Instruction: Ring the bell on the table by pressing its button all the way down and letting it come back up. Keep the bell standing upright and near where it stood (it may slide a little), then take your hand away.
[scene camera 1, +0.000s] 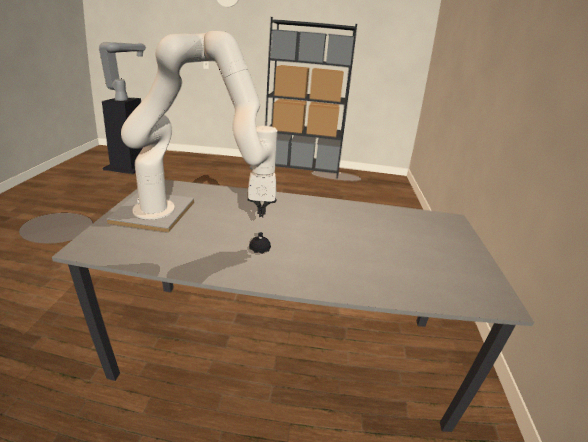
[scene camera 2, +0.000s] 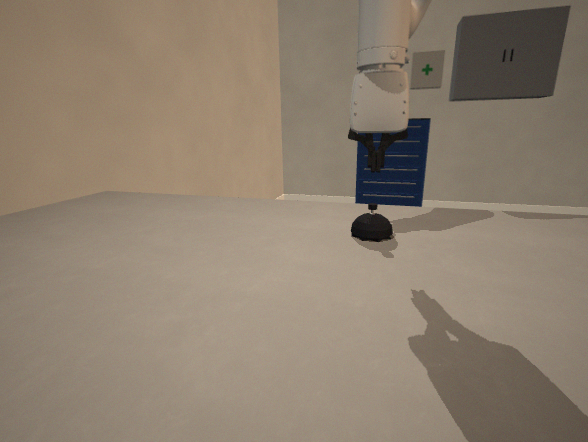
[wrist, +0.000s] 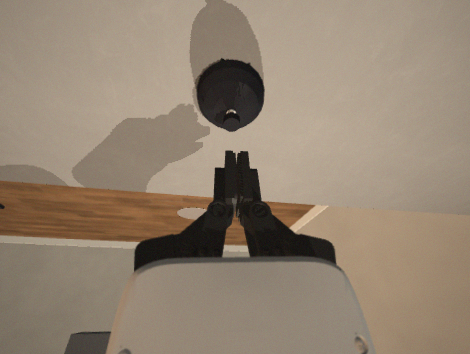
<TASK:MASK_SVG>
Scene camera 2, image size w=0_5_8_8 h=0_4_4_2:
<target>my gripper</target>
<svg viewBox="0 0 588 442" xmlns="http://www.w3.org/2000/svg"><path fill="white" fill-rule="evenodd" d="M401 68L367 69L360 71L354 77L348 138L361 142L368 149L367 167L371 167L371 173L374 173L375 170L377 173L380 173L380 168L384 168L385 150L394 141L408 137L407 72L403 72ZM373 133L382 133L378 150L375 150L373 144Z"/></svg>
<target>black dome-shaped bell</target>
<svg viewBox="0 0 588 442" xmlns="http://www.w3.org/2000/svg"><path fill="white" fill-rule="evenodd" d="M369 203L368 209L371 212L365 213L354 220L351 227L351 236L360 238L362 241L380 242L381 240L391 239L389 237L393 234L391 223L381 214L374 212L374 210L377 210L376 203Z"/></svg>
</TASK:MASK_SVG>
